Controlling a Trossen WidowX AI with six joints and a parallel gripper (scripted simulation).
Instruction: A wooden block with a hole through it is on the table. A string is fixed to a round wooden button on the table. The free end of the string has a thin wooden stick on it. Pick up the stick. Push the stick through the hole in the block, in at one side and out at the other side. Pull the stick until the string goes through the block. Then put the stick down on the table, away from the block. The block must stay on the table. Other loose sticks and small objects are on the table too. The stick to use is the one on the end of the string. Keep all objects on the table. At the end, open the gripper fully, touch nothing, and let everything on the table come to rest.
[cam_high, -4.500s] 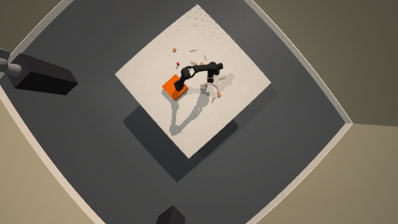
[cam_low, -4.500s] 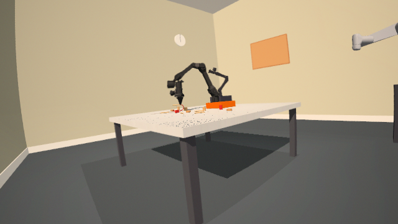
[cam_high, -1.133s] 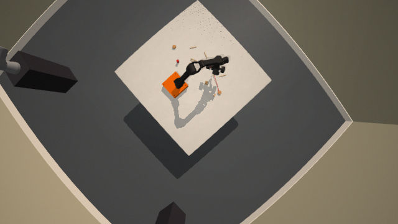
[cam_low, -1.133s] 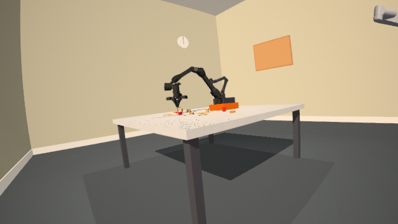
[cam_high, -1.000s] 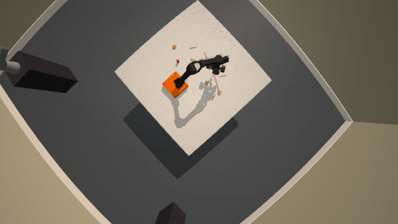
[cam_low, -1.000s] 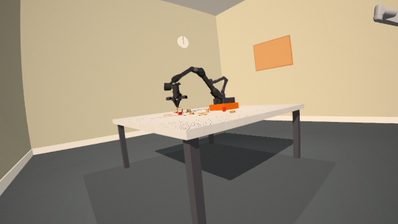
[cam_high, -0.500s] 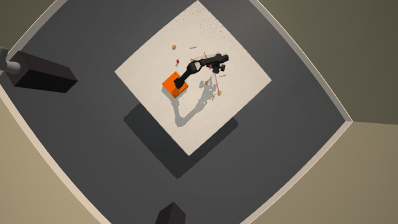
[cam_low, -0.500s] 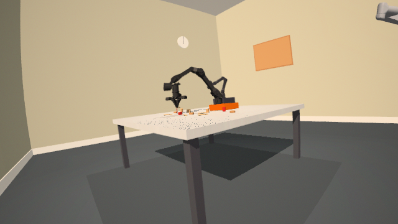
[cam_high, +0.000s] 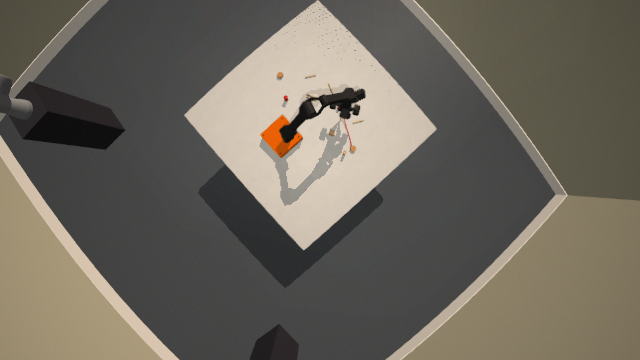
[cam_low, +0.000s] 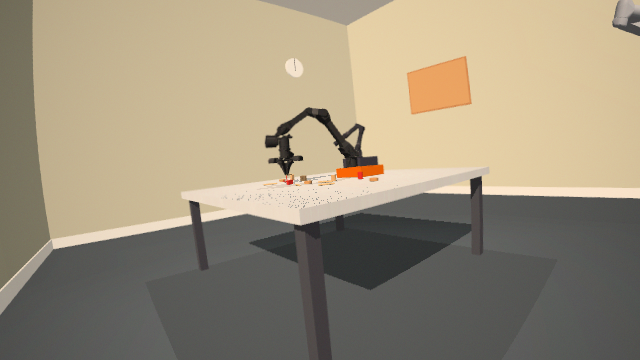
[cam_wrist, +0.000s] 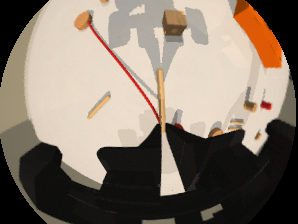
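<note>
Now: gripper tip 1 cm short of the red cube, 5 cm to the right of it and 4 cm above it. From my gripper tip the other things lie so: wooden block (15 cm behind, 6 cm to the right, 3 cm below); round wooden button (10 cm behind, 24 cm to the right, 4 cm below); thin wooden stick (1 cm behind, 1 cm to the right).
</note>
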